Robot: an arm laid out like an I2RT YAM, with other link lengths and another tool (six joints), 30 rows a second.
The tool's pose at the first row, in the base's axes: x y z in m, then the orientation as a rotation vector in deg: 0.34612, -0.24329, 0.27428, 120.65, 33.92, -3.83
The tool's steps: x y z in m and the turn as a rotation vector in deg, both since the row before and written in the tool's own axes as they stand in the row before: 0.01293, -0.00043, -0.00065, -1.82, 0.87, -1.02; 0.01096, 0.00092, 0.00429, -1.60, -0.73, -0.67; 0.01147, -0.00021, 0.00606, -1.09, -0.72, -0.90; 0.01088, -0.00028, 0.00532, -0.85, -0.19, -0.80; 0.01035, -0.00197, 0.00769, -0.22, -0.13, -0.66; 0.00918, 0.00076, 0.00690, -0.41, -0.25, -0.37; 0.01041, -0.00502, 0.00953, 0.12, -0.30, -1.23; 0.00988, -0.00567, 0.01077, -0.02, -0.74, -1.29; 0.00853, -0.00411, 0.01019, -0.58, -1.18, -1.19; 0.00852, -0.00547, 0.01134, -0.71, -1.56, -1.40; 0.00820, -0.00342, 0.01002, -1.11, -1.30, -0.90; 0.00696, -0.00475, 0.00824, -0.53, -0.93, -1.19; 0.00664, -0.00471, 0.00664, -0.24, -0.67, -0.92
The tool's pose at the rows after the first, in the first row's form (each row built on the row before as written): 0.35724, -0.23758, 0.27087, 118.72, 35.36, -2.94; 0.36807, -0.23698, 0.26622, 116.87, 35.46, -3.57; 0.37918, -0.23728, 0.25952, 115.44, 35.84, -4.48; 0.38953, -0.23730, 0.25322, 114.35, 36.46, -4.87; 0.39907, -0.23893, 0.24448, 113.92, 37.02, -5.32; 0.40869, -0.24134, 0.23863, 113.37, 37.20, -5.65; 0.41709, -0.24352, 0.22642, 113.05, 38.24, -6.74; 0.42471, -0.24677, 0.21311, 112.49, 39.04, -8.24; 0.43160, -0.25072, 0.20169, 111.33, 39.42, -9.90; 0.43771, -0.25552, 0.18862, 109.88, 39.74, -11.99; 0.44413, -0.26029, 0.17788, 108.25, 39.73, -13.35; 0.44837, -0.26389, 0.16749, 107.16, 40.24, -14.76; 0.45194, -0.26637, 0.15793, 106.48, 40.66, -15.87
